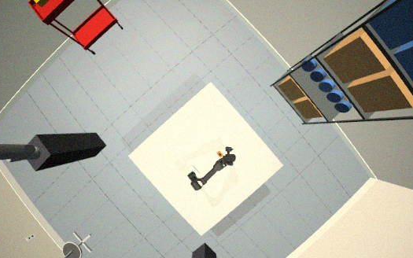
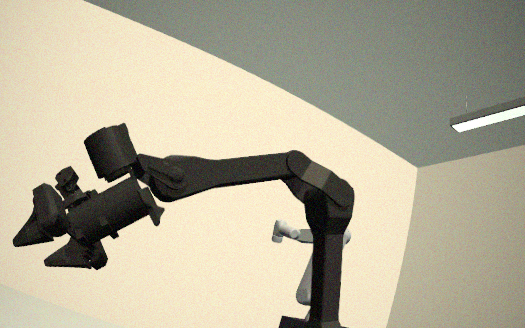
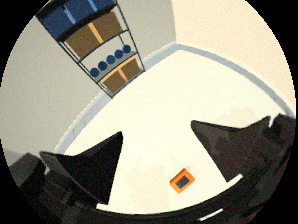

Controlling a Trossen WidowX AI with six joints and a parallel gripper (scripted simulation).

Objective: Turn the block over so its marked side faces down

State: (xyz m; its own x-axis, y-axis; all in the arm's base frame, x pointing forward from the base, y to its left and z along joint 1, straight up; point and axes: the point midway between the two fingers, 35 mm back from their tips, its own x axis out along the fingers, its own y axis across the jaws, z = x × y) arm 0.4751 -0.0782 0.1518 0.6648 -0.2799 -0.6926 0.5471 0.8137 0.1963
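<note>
The orange block lies 160 mm below my gripper tip, 120 mm behind it and 50 mm to the left of it.
</note>
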